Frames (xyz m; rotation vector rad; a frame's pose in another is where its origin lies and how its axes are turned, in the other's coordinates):
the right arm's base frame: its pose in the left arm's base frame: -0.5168 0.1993 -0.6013 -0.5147 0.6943 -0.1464
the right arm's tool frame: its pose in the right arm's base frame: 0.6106 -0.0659 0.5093 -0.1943 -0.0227 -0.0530
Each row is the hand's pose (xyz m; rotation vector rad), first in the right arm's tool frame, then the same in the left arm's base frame.
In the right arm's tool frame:
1: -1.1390 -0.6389 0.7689 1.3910 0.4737 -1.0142
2: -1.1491 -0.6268 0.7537 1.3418 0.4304 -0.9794
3: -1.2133 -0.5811 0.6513 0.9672 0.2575 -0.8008
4: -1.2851 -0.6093 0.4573 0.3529 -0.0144 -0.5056
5: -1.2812 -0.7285 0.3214 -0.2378 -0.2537 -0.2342
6: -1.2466 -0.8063 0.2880 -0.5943 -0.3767 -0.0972
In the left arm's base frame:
1: -0.0644 0.4959 0.8511 0.4175 0.4431 -1.5655
2: -0.0830 0.4997 0.8403 0.3687 0.4353 -1.5094
3: -0.2013 0.4970 0.7884 0.0116 0.4504 -1.2089
4: -0.3726 0.3889 0.7377 -0.5361 0.4301 -0.6840
5: -0.4382 0.2204 0.7377 -1.0243 0.3652 -0.1643
6: -0.4222 0.1314 0.7512 -1.3090 0.3088 0.1316

